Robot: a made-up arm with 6 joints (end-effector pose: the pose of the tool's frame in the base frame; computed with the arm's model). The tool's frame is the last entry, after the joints. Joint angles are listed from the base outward.
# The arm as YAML. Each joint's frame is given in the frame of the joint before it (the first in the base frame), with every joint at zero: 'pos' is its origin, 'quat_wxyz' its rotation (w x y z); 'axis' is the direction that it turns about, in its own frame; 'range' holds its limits. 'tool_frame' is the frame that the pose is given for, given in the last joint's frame.
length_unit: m
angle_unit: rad
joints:
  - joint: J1
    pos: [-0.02, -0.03, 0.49]
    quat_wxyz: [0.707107, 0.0, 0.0, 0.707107]
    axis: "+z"
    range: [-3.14, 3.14]
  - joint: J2
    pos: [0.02, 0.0, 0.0]
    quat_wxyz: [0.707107, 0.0, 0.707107, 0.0]
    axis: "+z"
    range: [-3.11, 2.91]
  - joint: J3
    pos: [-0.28, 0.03, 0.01]
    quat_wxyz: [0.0, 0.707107, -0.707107, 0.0]
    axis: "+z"
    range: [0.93, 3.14]
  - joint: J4
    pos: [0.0, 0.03, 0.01]
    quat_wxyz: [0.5, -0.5, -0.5, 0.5]
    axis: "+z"
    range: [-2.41, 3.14]
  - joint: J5
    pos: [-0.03, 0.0, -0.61]
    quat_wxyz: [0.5, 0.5, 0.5, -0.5]
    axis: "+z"
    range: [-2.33, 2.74]
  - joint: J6
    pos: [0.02, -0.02, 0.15]
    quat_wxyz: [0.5, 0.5, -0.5, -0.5]
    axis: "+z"
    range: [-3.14, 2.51]
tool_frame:
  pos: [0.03, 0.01, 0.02]
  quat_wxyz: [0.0, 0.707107, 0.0, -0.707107]
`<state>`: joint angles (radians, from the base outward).
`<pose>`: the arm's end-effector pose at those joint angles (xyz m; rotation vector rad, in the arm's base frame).
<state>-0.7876 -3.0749 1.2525 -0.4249 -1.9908 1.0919</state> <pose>-0.3057 0.0629 -0.3120 -1.9975 -1.7446 -1.6054</pose>
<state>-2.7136 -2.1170 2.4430 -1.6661 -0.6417 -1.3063</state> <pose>0.3812 0.0524 -0.2486 -0.8824 1.3071 -0.0767</pose>
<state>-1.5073 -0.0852 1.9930 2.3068 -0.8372 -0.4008</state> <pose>0.0199 0.4647 1.1774 0.8061 0.7232 2.2274</pose>
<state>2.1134 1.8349 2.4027 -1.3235 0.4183 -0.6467</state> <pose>-0.5231 0.6899 0.6801 2.0549 1.5824 1.4415</pose>
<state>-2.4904 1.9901 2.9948 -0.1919 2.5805 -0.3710</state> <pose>-0.5727 -0.2899 0.9495 -2.7923 -1.0272 0.7741</pose>
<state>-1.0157 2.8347 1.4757 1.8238 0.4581 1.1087</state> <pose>0.2339 -0.4107 -0.3288 -1.5978 0.6095 1.1606</pose>
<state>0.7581 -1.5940 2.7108 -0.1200 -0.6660 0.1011</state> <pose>-0.3361 -0.5133 -0.0561 -0.8981 2.5160 0.2844</pose>
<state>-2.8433 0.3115 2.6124 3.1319 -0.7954 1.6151</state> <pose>0.4170 -0.1040 1.1704 -1.5877 -0.2798 0.1998</pose>
